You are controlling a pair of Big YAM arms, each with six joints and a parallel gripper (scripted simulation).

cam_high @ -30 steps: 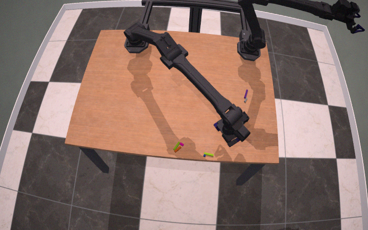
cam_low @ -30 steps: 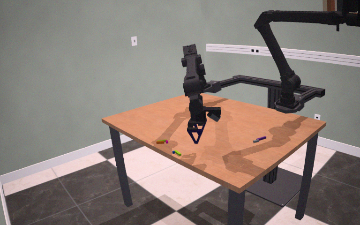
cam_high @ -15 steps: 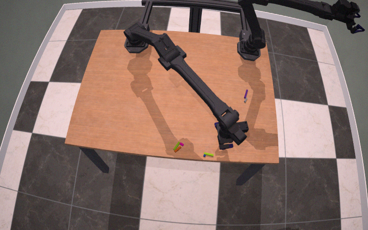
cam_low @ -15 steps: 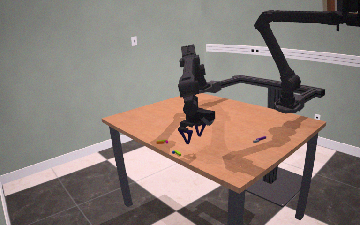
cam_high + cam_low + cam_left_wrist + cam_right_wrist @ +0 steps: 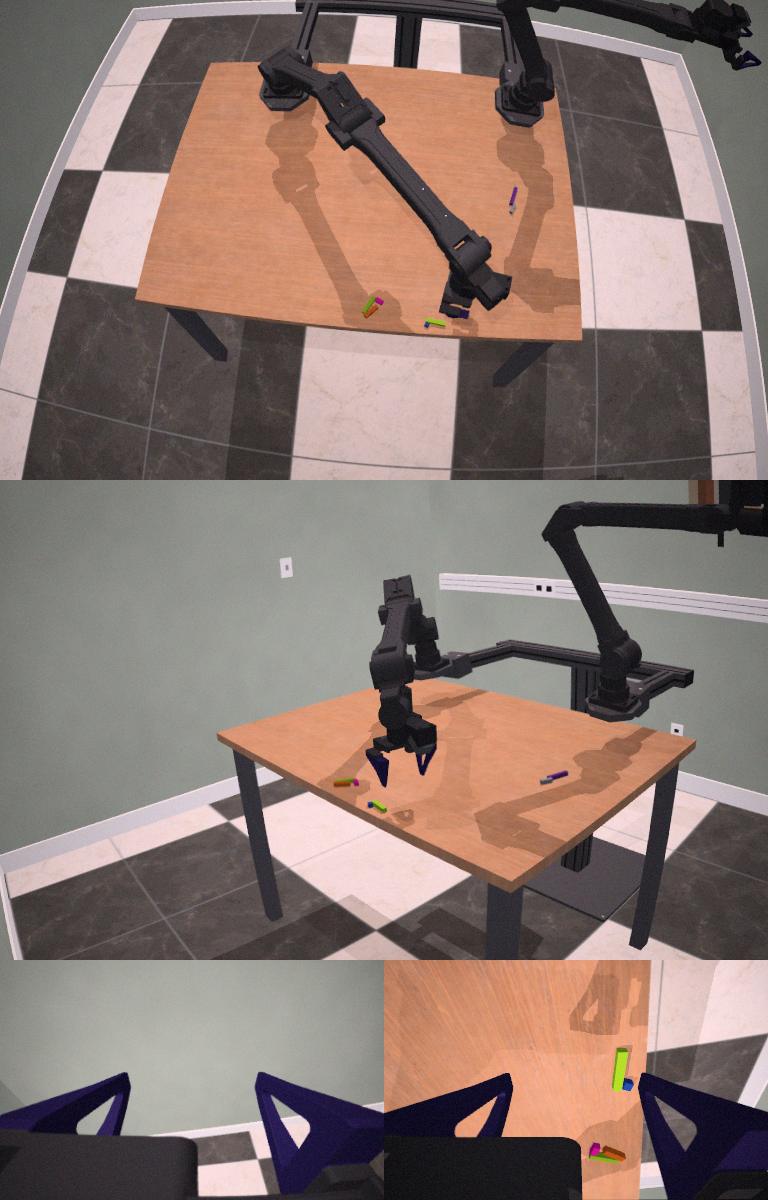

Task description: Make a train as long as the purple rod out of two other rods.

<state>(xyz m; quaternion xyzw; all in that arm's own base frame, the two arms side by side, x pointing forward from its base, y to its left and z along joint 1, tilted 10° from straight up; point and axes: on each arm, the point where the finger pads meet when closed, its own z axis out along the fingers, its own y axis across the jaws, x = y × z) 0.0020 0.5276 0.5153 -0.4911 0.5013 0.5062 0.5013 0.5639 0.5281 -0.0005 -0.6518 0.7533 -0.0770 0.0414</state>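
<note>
The blue rod lies 50 mm ahead of my right hand, 60 mm to the right of it and 70 mm below it. Also, from my right hand: grey rod (300 mm behind, 180 mm to the left, 70 mm below); magenta rod (10 mm behind, 180 mm to the right, 70 mm below); orange rod (20 mm ahead, 200 mm to the right, 70 mm below).
</note>
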